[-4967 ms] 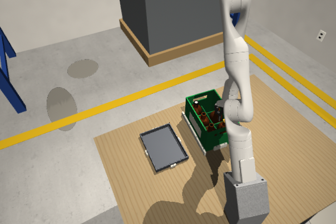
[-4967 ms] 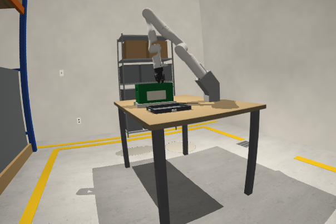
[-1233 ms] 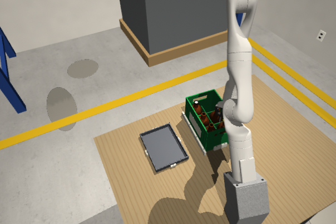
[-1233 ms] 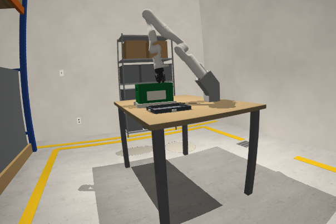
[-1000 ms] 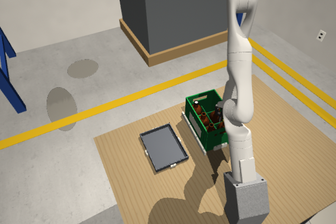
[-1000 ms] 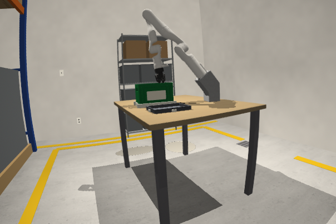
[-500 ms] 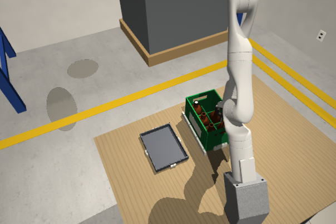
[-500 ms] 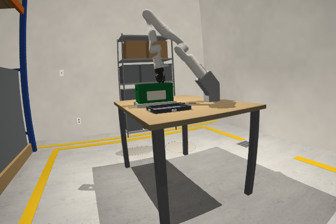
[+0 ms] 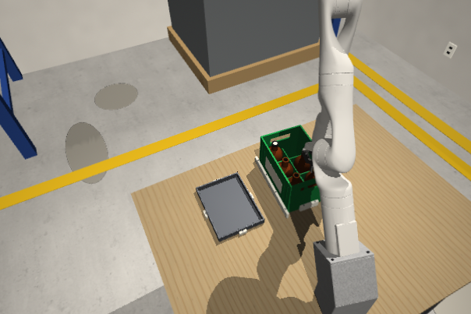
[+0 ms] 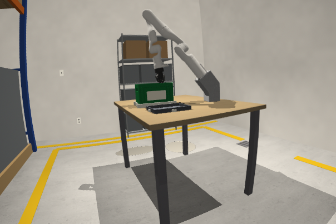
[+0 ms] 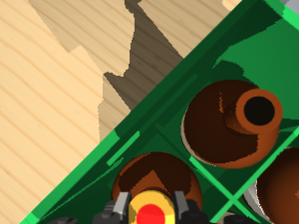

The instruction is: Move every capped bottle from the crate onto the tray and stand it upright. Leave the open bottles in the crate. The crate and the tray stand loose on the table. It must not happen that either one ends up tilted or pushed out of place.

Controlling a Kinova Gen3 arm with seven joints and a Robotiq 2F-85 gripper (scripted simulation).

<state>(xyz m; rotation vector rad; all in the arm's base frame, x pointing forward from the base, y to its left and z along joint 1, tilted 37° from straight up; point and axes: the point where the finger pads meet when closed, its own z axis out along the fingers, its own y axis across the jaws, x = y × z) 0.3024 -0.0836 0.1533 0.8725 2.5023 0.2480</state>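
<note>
The brown bottle lies 70 mm below my hand. The rest, counted from my hand: green crate (80 mm below, 80 mm ahead, 50 mm to the left); then grey tray (340 mm to the left, 150 mm below, 40 mm ahead).
</note>
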